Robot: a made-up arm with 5 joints.
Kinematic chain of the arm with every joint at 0, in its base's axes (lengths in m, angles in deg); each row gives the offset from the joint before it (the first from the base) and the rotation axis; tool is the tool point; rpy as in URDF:
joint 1: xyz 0 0 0.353 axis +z
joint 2: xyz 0 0 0 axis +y
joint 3: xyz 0.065 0 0.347 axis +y
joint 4: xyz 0.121 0 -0.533 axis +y
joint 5: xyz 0.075 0 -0.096 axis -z
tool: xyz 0 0 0 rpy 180 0 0
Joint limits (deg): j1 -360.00..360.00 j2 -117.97..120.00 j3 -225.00..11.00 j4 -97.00..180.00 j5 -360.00..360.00
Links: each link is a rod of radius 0.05 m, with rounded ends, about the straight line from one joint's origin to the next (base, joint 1, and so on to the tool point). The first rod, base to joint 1, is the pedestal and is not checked.
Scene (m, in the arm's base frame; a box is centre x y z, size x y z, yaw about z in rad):
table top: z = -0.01
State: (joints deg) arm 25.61 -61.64 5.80 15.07 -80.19
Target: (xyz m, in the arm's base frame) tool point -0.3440 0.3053 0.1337
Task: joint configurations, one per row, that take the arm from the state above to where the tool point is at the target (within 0.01 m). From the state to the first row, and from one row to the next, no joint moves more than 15 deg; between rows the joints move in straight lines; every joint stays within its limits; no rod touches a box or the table.
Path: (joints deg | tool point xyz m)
1: 39.71 -53.28 2.12 15.10 -80.19 | 0.2838 0.2357 0.3391
2: 53.81 -44.93 -1.57 15.13 -80.19 | 0.2273 0.3106 0.3225
3: 67.91 -36.57 -5.25 15.16 -80.19 | 0.1509 0.3717 0.3017
4: 82.01 -28.22 -8.93 15.19 -80.19 | 0.0580 0.4129 0.2767
5: 96.11 -19.86 -12.62 15.21 -80.19 | -0.0459 0.4292 0.2474
6: 110.21 -11.51 -16.30 15.24 -80.19 | -0.1535 0.4169 0.2136
7: 124.31 -3.15 -19.98 15.27 -80.19 | -0.2559 0.3749 0.1756
8: 138.41 5.20 -23.67 15.30 -80.19 | -0.3440 0.3053 0.1338

